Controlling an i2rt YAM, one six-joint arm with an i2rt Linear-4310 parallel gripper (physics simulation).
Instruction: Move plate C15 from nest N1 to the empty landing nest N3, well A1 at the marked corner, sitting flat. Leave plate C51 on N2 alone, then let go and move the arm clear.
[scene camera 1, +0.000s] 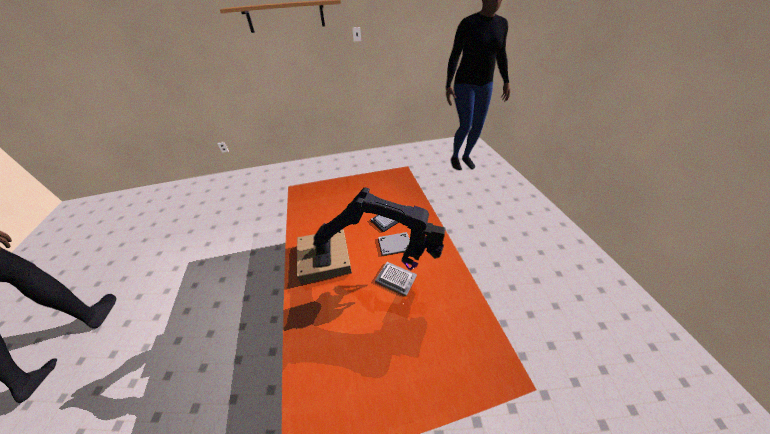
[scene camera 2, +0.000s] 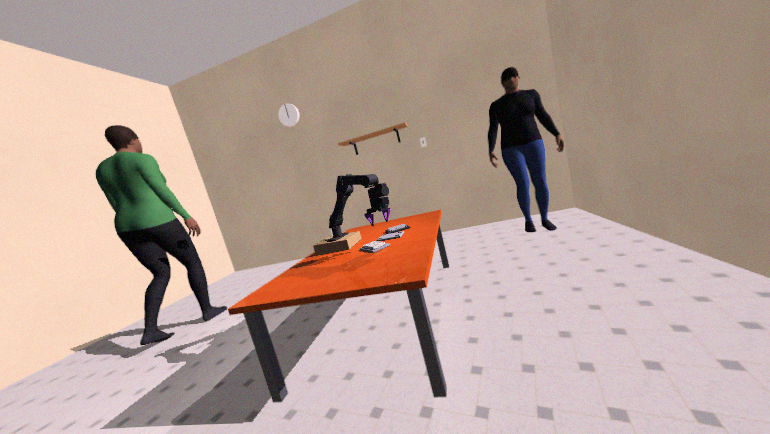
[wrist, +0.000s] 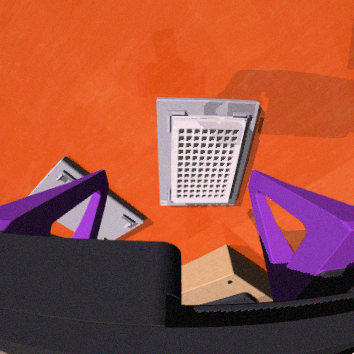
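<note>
A white well plate (scene camera 1: 397, 275) (scene camera 2: 373, 245) (wrist: 202, 162) sits in a grey nest (wrist: 165, 145) at the near end of the row. The middle nest (scene camera 1: 392, 245) (scene camera 2: 390, 236) (wrist: 117, 214) is empty. A second plate (scene camera 1: 383, 221) (scene camera 2: 397, 228) sits in the far nest, partly behind the arm in scene camera 1. No labels are readable, so I cannot tell which plate is C15 or C51. My gripper (scene camera 1: 409, 265) (scene camera 2: 378, 221) (wrist: 178, 177) is open and empty, above the nests. In the wrist view the white plate shows between and slightly beyond the purple fingertips. The A1 mark cannot be made out.
The arm stands on a wooden base block (scene camera 1: 340, 260) (scene camera 2: 339, 245) (wrist: 212, 282) at one side of the orange table (scene camera 1: 350, 398) (scene camera 2: 345, 283). A person in black (scene camera 1: 477, 53) (scene camera 2: 520, 121) stands beyond the table. A person in green (scene camera 2: 137, 188) stands at the left.
</note>
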